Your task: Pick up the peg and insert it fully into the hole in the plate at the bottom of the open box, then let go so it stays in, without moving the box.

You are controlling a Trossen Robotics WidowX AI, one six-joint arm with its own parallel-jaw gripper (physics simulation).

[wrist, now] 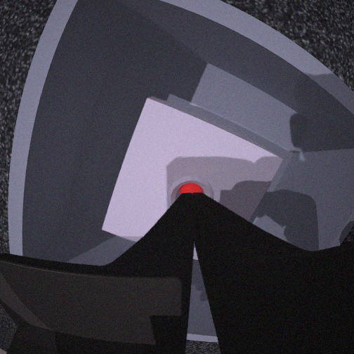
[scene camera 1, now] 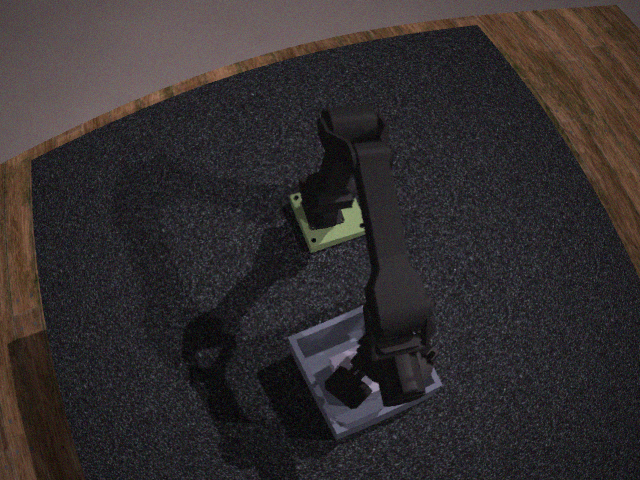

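Seen in the pictures: arm's base, origin of the base link: (scene camera 1: pixel 322 211).
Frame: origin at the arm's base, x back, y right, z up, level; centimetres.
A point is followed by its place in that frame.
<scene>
The red peg (wrist: pixel 191 188) shows in the wrist view as a small rounded red top at the hole in the pale pink plate (wrist: pixel 140 155) (scene camera 1: pixel 341 357) {x -28.8, y 6.0, z 3.5 cm}. Its lower part is hidden, so its depth cannot be read. The plate lies at the bottom of the grey open box (wrist: pixel 16 175) (scene camera 1: pixel 325 323) {x -23.4, y 7.0, z 7.5 cm}. My gripper (wrist: pixel 191 202) is shut and empty, with its dark fingertips together over the near side of the peg's top in the wrist view. Whether they touch the peg cannot be told. In the scene view the arm hides the fingertips and the peg.
The green base plate (scene camera 1: pixel 336 237) {x -5.8, y -0.7, z -0.1 cm} of the arm lies behind the box. The box walls (wrist: pixel 55 125) surround the gripper's working area. The dark mat (scene camera 1: pixel 155 232) {x 7.6, y 33.0, z -2.3 cm} lies on a wooden table (scene camera 1: pixel 584 77). The arm's shadow falls to the left of the box.
</scene>
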